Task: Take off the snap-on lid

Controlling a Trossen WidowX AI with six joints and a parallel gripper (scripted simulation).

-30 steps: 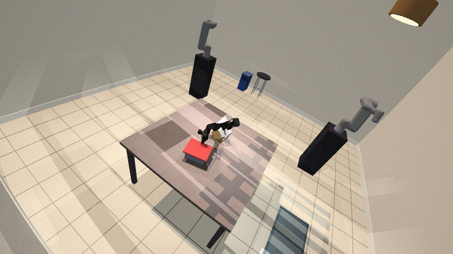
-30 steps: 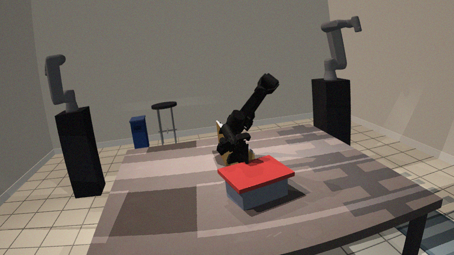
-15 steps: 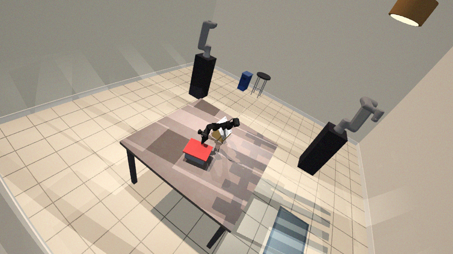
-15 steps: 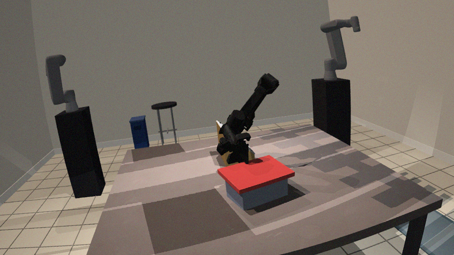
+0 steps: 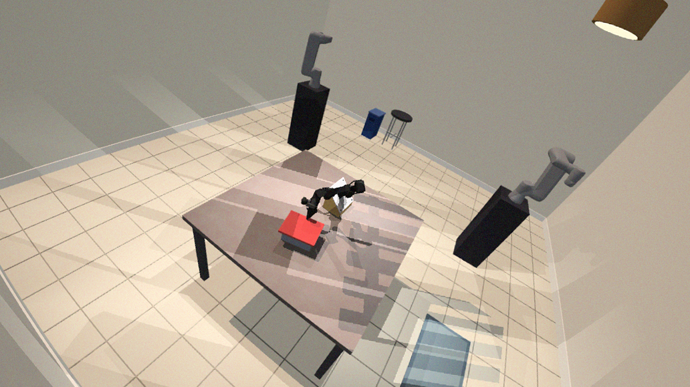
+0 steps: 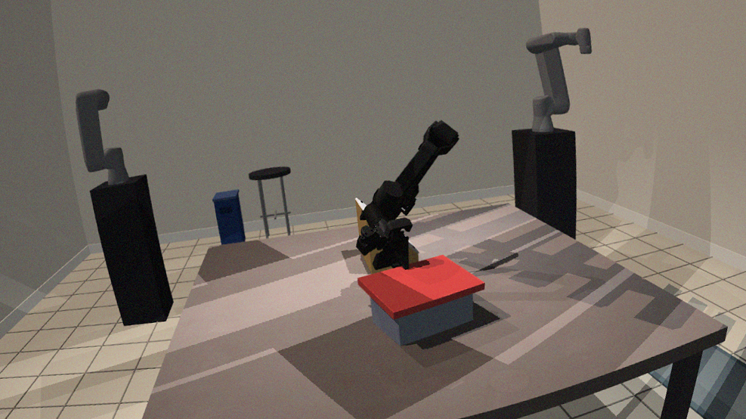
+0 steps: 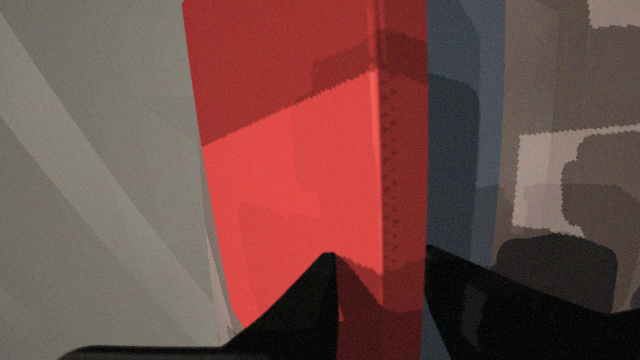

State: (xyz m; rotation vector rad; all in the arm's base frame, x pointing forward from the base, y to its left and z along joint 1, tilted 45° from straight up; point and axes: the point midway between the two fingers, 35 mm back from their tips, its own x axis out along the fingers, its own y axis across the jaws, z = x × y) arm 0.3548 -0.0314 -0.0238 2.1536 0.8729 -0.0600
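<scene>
Right now the snap-on lid is 8 cm ahead of my gripper tip and 2 cm to the left of it. The rest, counted from my gripper tip: storage box (7 cm ahead, 6 cm below, 2 cm to the left).
</scene>
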